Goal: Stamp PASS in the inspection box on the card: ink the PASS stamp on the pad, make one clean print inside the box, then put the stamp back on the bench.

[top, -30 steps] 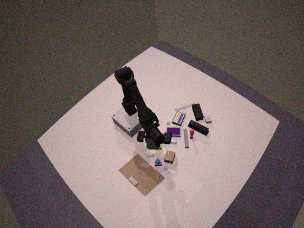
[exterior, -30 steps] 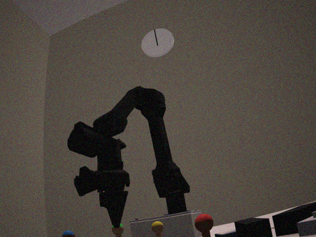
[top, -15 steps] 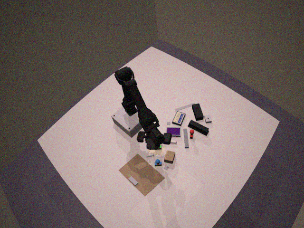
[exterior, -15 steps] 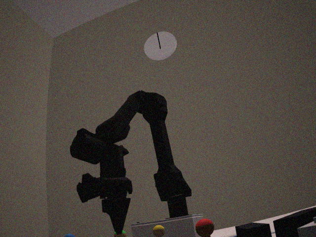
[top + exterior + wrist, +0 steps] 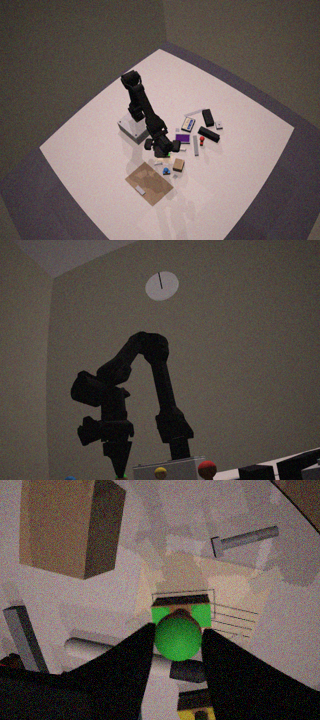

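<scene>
The green stamp is 30 mm below my gripper tip. The rest, counted from my gripper tip: wooden block 100 mm ahead, 30 mm below, 10 mm to the left; then pale card 50 mm below, 10 mm to the right, 10 mm behind; then pen 60 mm to the left, 40 mm below, 20 mm behind.
</scene>
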